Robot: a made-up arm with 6 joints. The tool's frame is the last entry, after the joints.
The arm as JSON. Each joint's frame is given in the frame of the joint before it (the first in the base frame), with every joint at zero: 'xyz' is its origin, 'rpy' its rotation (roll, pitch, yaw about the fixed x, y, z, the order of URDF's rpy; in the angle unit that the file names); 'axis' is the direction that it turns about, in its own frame. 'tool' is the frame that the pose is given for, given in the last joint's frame.
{
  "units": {
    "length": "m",
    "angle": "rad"
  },
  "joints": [
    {
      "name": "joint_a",
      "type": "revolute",
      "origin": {
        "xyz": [
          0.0,
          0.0,
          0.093
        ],
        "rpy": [
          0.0,
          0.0,
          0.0
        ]
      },
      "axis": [
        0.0,
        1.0,
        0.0
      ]
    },
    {
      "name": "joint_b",
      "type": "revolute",
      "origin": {
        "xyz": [
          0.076,
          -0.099,
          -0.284
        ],
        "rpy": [
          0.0,
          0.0,
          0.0
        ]
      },
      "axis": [
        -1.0,
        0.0,
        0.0
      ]
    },
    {
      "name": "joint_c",
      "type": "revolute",
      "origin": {
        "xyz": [
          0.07,
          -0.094,
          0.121
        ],
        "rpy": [
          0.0,
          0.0,
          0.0
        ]
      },
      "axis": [
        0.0,
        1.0,
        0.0
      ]
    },
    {
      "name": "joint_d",
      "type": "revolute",
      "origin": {
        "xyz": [
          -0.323,
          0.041,
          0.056
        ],
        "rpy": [
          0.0,
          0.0,
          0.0
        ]
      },
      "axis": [
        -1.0,
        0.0,
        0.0
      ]
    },
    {
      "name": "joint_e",
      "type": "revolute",
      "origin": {
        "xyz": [
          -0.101,
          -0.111,
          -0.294
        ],
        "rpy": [
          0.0,
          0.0,
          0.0
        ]
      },
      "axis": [
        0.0,
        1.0,
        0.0
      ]
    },
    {
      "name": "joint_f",
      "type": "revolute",
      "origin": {
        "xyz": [
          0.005,
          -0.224,
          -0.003
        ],
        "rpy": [
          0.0,
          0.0,
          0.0
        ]
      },
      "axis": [
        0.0,
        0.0,
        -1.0
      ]
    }
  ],
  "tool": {
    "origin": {
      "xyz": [
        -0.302,
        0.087,
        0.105
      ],
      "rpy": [
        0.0,
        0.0,
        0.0
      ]
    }
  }
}
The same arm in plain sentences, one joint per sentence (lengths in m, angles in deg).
The arm has six revolute joints in a row. What follows holds with every joint at zero, and every direction is one of the base frame's.
Joint 1 lies 0.093 m along +z from the base frame's origin and rotates about +y.
Joint 2 lies 0.076 m along +x and 0.099 m along -y and 0.284 m along -z from joint 1 and rotates about -x.
Joint 3 lies 0.07 m along +x and 0.094 m along -y and 0.121 m along +z from joint 2 and rotates about +y.
Joint 4 lies 0.323 m along -x and 0.041 m along +y and 0.056 m along +z from joint 3 and rotates about -x.
Joint 5 lies 0.101 m along -x and 0.111 m along -y and 0.294 m along -z from joint 4 and rotates about +y.
Joint 6 lies 0.005 m along +x and 0.224 m along -y and 0.003 m along -z from joint 5 and rotates about -z.
The tool frame, which is the frame that the pose is given for, lies 0.302 m along -x and 0.087 m along +y and 0.105 m along +z from joint 6; its axes are parallel to the base frame's.

